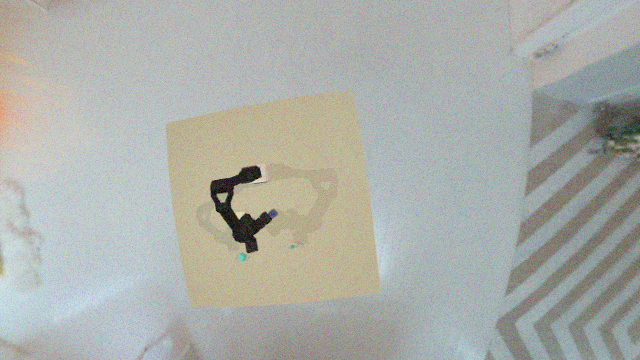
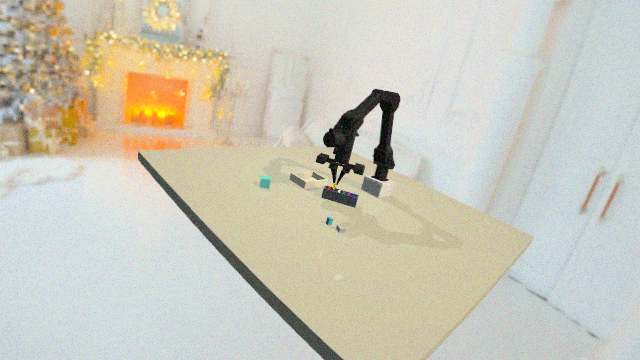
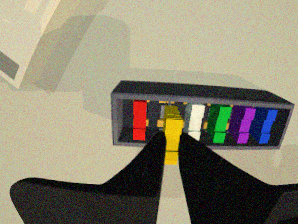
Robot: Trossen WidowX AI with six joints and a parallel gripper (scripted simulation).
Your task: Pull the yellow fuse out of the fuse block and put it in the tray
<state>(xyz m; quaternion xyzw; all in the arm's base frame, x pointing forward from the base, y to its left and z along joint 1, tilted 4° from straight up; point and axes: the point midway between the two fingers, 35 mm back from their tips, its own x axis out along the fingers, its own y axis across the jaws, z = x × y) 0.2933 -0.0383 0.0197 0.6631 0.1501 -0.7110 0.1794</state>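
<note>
The cream tray lies 160 mm to the right of my gripper tip, 60 mm below it and 30 mm behind it. The rest, counted from my gripper tip: yellow fuse: 10 mm below.
</note>
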